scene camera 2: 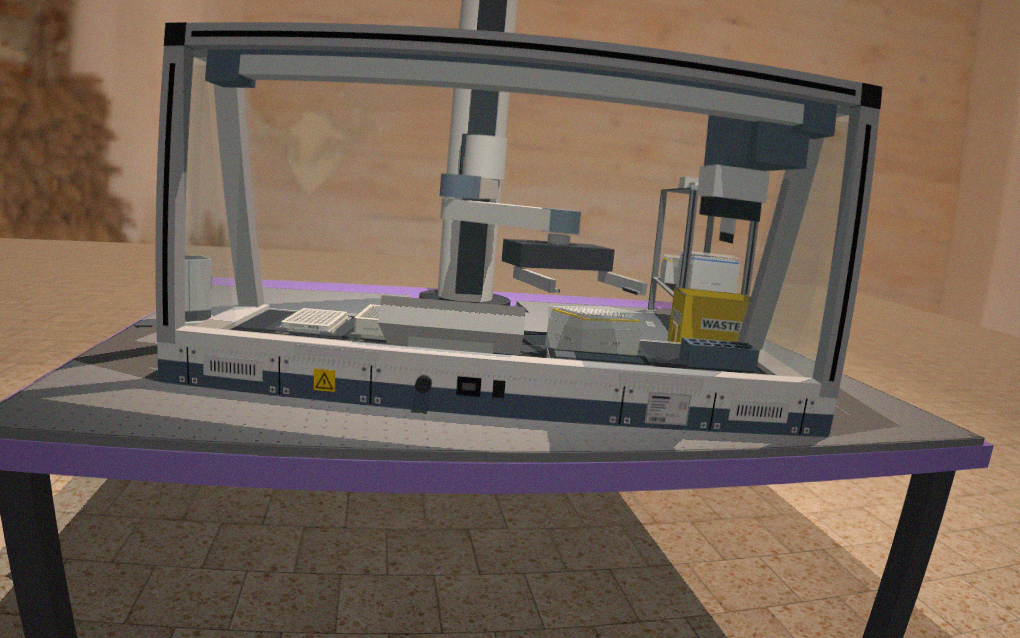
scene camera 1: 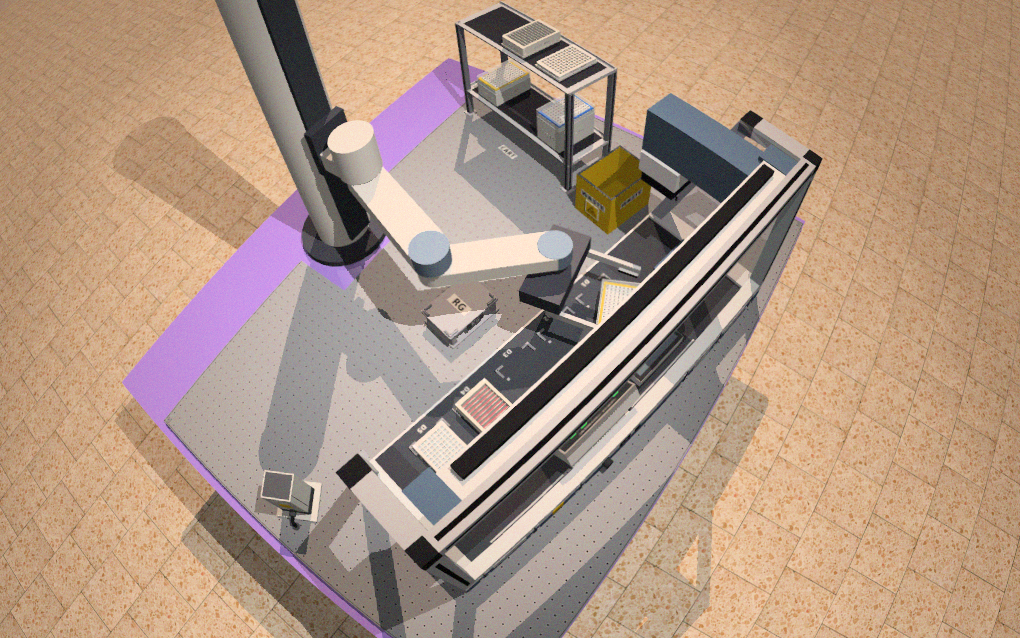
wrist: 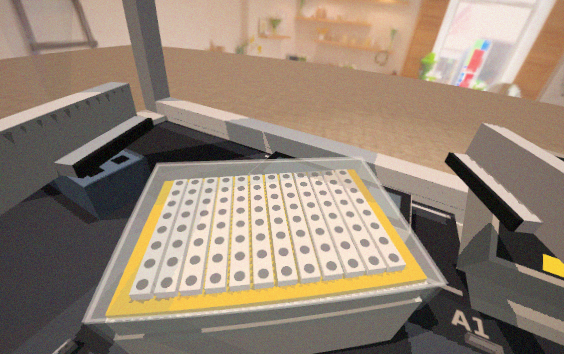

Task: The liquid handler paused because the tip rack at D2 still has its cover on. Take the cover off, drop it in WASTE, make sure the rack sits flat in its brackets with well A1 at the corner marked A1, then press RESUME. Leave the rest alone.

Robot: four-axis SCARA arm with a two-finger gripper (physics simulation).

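Places are measured from the arm's base along level axes (x ahead, y left, z up), in metres.
Pixels of known places: gripper, between the fingertips: (scene camera 2: 600, 287) (wrist: 300, 121); arm's base, origin of its link: (scene camera 1: 345, 228).
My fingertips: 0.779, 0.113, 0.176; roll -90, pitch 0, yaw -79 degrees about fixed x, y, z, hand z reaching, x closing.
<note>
Ahead of a thing's pixels: the offset from my fingertips to its top centre, as dx, dy, dz. "pt": to the spot under its first point.
The tip rack {-0.020, +0.005, -0.033} (scene camera 1: 618, 302) (scene camera 2: 594, 336) (wrist: 270, 230) has white tip strips and a yellow top edge. A clear cover {pt -0.040, +0.063, -0.040} (wrist: 141, 207) encloses its top. The A1 mark {pt -0.001, -0.131, -0.111} (wrist: 470, 324) and a bracket beside it lie right of the rack in the wrist view, apart from it; its seating and well A1 cannot be made out. My gripper (scene camera 1: 616, 297) (scene camera 2: 601, 290) (wrist: 300, 121) is open and empty, its fingers spread above opposite sides of the rack. The yellow WASTE bin {-0.214, +0.329, -0.028} (scene camera 1: 594, 206) (scene camera 2: 695, 304) stands beyond. The console (scene camera 2: 451, 325) (wrist: 520, 285) shows no readable RESUME.
A blue block (scene camera 2: 718, 355) (wrist: 100, 192) stands left of the rack in the wrist view. The gantry rail (scene camera 1: 586, 344) crosses above the deck; the pipetting head (scene camera 1: 695, 146) (scene camera 2: 729, 188) hangs near WASTE. A red-striped plate {-0.117, -0.328, -0.080} (scene camera 1: 483, 406), a white plate {-0.140, -0.450, -0.097} (scene camera 1: 440, 447) and the RG holder {-0.338, -0.152, -0.107} (scene camera 1: 458, 304) show too.
</note>
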